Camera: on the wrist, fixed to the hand. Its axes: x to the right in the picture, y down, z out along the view.
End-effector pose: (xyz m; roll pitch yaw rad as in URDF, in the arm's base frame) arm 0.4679 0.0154 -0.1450 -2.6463 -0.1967 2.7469
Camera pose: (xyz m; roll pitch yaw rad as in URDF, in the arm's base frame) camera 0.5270 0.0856 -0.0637 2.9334 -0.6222 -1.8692
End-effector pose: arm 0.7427 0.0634 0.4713 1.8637 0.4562 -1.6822
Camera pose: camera 0.8408 0.0320 0.5378 -2.2983 0.9856 0.6167
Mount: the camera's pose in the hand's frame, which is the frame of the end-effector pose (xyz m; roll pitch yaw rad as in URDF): -0.0111 0.0365 -0.1165 0.0124 0.1323 -1.5332
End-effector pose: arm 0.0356 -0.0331 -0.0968 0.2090 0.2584 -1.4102
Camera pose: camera 0.0886 0.0139 -0.1968 -0.2535 0.3395 -3.0335
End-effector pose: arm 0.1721 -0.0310 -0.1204 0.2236 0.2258 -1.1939
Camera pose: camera 0.2165 0.0236 -0.2207 -0.2196 0.3552 -2.8091
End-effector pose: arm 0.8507 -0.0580 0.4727 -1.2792 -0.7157 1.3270
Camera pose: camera 0.9576 -0.0469 0.4138 1.1204 -0.7920 -1.1893
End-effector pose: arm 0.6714 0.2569 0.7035 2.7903 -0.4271 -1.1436
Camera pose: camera 0.6516 0.3145 0.8099 2.7062 0.1831 0.3010
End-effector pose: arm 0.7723 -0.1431 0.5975 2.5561 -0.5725 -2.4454
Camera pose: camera 0.8500 -0.1224 0.6901 2.5155 0.3549 -1.1648
